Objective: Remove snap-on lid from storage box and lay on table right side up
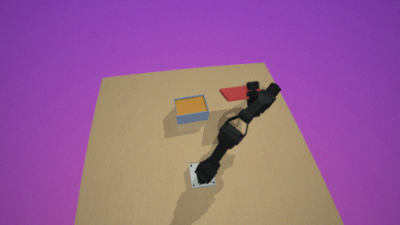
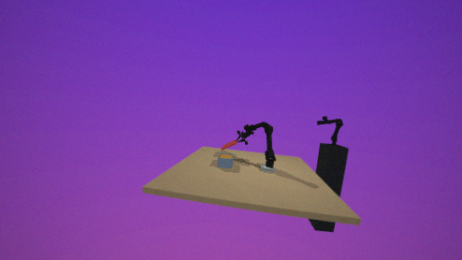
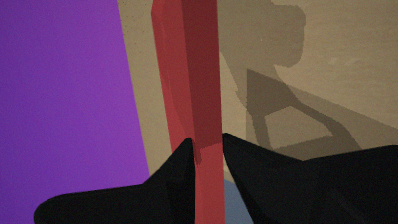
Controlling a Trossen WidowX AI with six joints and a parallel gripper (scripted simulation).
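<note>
Right now the lid is 70 mm ahead of my gripper tip and 30 mm below it. The rest, counted from my gripper tip: grey-blue storage box: 310 mm to the left, 130 mm below, 80 mm ahead.
</note>
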